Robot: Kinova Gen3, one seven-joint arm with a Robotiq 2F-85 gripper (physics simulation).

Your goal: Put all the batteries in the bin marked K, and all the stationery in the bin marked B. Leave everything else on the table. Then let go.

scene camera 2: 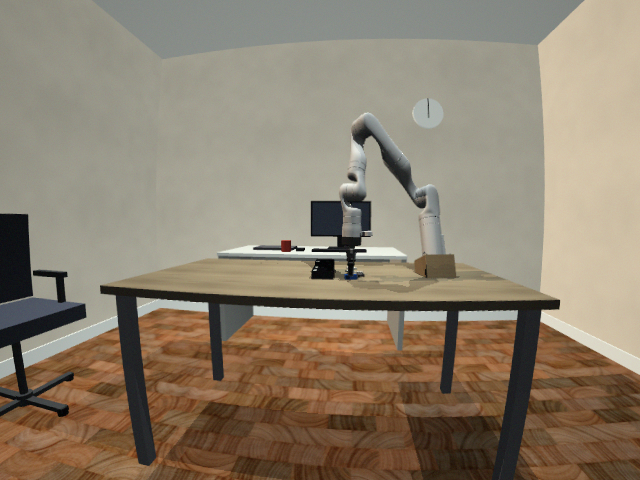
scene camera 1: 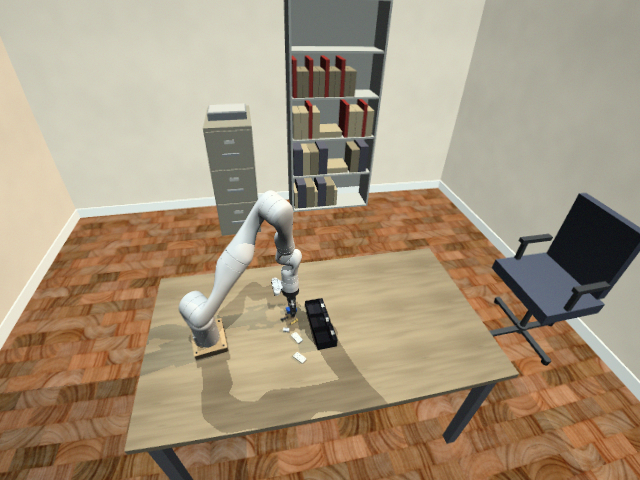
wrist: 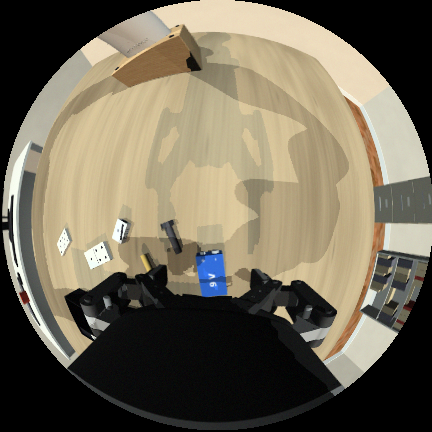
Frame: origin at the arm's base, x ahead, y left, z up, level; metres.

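Seen in the pictures: gripper, fingertip midpoint: (scene camera 2: 350, 274) (scene camera 1: 291, 308) (wrist: 208, 276); arm's base at its link origin: (scene camera 2: 433, 257) (scene camera 1: 208, 336) (wrist: 147, 42).
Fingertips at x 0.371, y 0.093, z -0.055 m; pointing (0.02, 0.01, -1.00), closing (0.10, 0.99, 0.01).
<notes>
Pixels of each thing's top centre, then the offset from my fingertips to it.
- blue 9 V battery at its top centre: (wrist: 211, 275) (scene camera 2: 351, 274) (scene camera 1: 291, 308) 0.002 m back, 0.003 m left, 0.001 m up
- sharpener at its top centre: (wrist: 118, 230) (scene camera 1: 286, 329) 0.050 m back, 0.100 m right, 0.006 m down
- black three-compartment bin tray at its top centre: (scene camera 2: 324, 262) (scene camera 1: 320, 318) 0.101 m ahead, 0.112 m right, 0.029 m up
- dark bolt at its top centre: (wrist: 170, 238) (scene camera 1: 284, 317) 0.041 m back, 0.035 m right, 0.004 m down
- brass bolt at its top centre: (wrist: 146, 270) 0.005 m back, 0.067 m right, 0.004 m down
- nearer at its top centre: (wrist: 95, 256) (scene camera 1: 296, 337) 0.016 m back, 0.153 m right, 0.010 m down
- farther at its top centre: (wrist: 62, 242) (scene camera 1: 299, 357) 0.031 m back, 0.250 m right, 0.010 m down
The blue 9 V battery (scene camera 1: 287, 310) (scene camera 2: 350, 276) (wrist: 212, 274) lies flat on the table. My gripper (scene camera 1: 293, 314) (scene camera 2: 351, 271) (wrist: 208, 276) is open and low over it; in the wrist view the battery shows between the spread fingers, not clamped. A small whitish block with a dark blade-like strip, seemingly a sharpener (scene camera 1: 285, 329) (wrist: 121, 231), lies on the table nearer the dominoes. The black three-compartment bin tray (scene camera 1: 327, 344) (scene camera 2: 322, 274) stands beside the gripper, on the side away from the robot base. Its letters are too small to read, and the compartment floors are partly hidden.
A dark bolt (scene camera 1: 283, 319) (wrist: 172, 237) and a brass bolt (wrist: 145, 261) lie close to the battery. Two white dominoes, one nearer (scene camera 1: 296, 337) (wrist: 97, 255) and one farther (scene camera 1: 299, 357) (wrist: 63, 241), lie beyond the whitish block. The robot's wooden base block (scene camera 2: 440, 266) (wrist: 157, 62) stands on the table.
</notes>
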